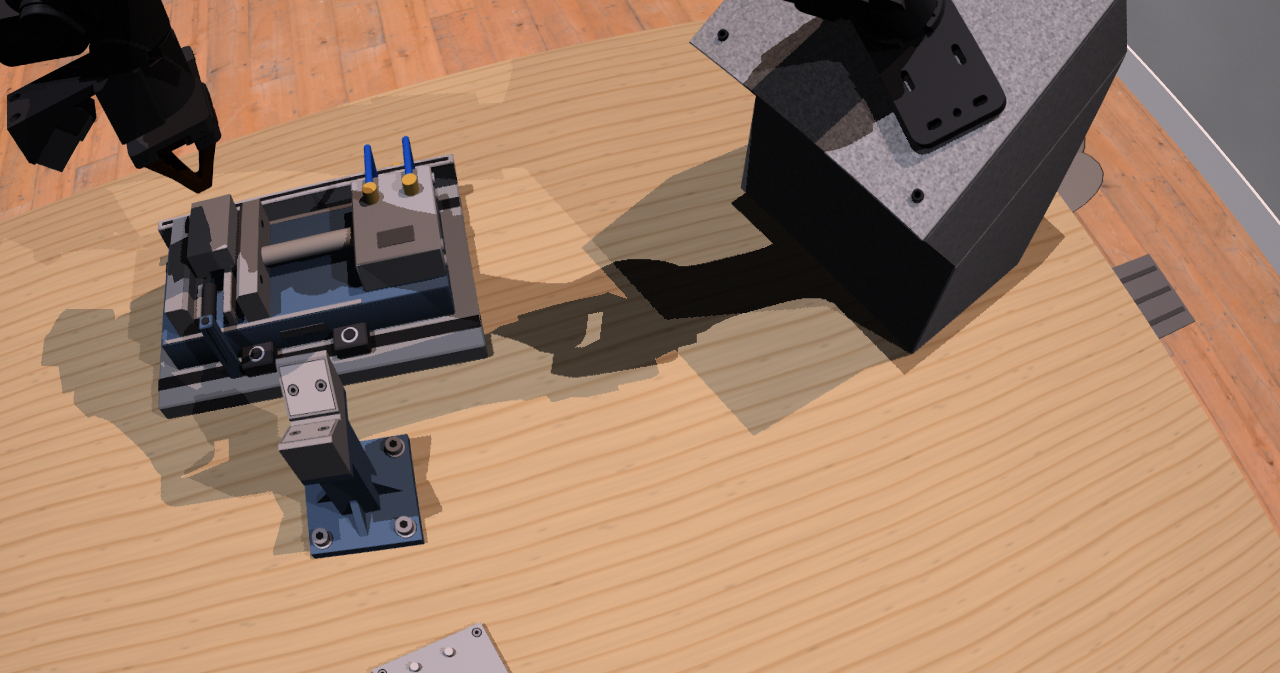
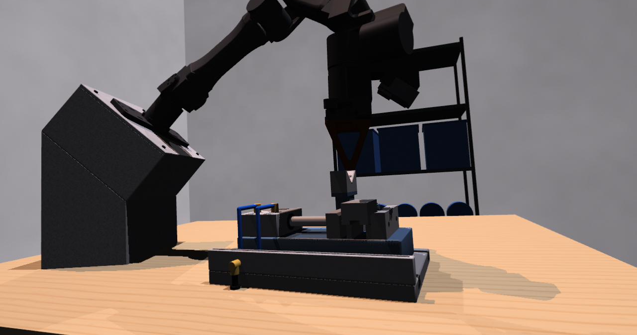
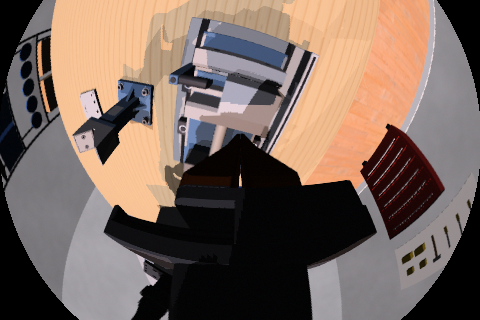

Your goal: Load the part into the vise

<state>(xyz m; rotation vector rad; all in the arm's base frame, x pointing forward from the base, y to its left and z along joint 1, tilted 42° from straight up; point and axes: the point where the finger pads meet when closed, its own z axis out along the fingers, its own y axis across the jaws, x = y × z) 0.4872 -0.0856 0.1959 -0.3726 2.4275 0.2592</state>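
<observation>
The grey part lies 1 cm ahead of my hand and 8 cm below it. The rest, counted from my hand: moving jaw: 2 cm behind, 1 cm to the left, 9 cm below; then work stop rod: 1 cm ahead, 6 cm to the left, 8 cm below; then fixed jaw: 4 cm ahead, 2 cm to the left, 9 cm below.
</observation>
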